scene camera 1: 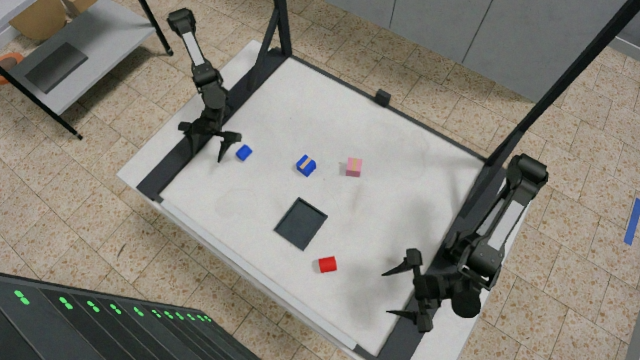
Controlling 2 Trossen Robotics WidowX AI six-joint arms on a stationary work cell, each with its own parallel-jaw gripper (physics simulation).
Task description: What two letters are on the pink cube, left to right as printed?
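Seen in the pictures: left gripper, fingertip midpoint: (383, 293); right gripper, fingertip midpoint: (205, 159); left arm's base, origin of the base link: (455, 253).
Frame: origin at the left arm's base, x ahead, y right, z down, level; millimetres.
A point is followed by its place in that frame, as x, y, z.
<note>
A pink cube (354, 167) @(396, 61, -26) stands on the white table, right of the picture's centre, with a tan strip across its top. No letters can be read on it in this view; its far and under sides are hidden. My left gripper (386, 293) @(135, -243, -150) is open at the lower right, well away from the cube, with no object between its fingers. My right gripper (206, 157) @(775, -199, -91) is open at the upper left, far from the pink cube, also with no object between its fingers.
A blue block (244, 152) @(731, -90, -16) lies near the right gripper. A blue cube with a tan strip (306, 165) @(528, -19, -27) stands left of the pink cube. A dark tray (301, 224) @(437, -179, 14) and a red cylinder (327, 264) @(298, -242, -23) are nearer the table's front edge.
</note>
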